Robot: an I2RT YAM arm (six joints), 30 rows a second.
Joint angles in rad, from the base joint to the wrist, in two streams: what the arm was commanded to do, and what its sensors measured. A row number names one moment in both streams.
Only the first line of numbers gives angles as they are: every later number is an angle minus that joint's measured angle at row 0.
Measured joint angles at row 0:
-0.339, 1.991, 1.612, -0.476, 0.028, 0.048
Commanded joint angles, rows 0 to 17:
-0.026, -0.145, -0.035, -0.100, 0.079, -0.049
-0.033, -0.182, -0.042, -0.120, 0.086, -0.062
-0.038, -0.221, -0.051, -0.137, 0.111, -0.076
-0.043, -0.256, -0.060, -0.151, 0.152, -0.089
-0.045, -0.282, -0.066, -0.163, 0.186, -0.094
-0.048, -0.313, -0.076, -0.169, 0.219, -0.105
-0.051, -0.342, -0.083, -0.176, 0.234, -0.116
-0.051, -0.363, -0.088, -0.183, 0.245, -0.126
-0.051, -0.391, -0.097, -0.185, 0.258, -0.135
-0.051, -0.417, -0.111, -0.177, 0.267, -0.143
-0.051, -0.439, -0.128, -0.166, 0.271, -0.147
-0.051, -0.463, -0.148, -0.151, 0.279, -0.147
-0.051, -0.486, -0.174, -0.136, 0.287, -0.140
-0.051, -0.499, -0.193, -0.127, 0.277, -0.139
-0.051, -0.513, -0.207, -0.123, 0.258, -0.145
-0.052, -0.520, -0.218, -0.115, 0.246, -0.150
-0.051, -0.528, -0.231, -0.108, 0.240, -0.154
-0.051, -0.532, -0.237, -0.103, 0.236, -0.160
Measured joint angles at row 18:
-0.051, -0.514, -0.221, -0.135, 0.236, -0.143
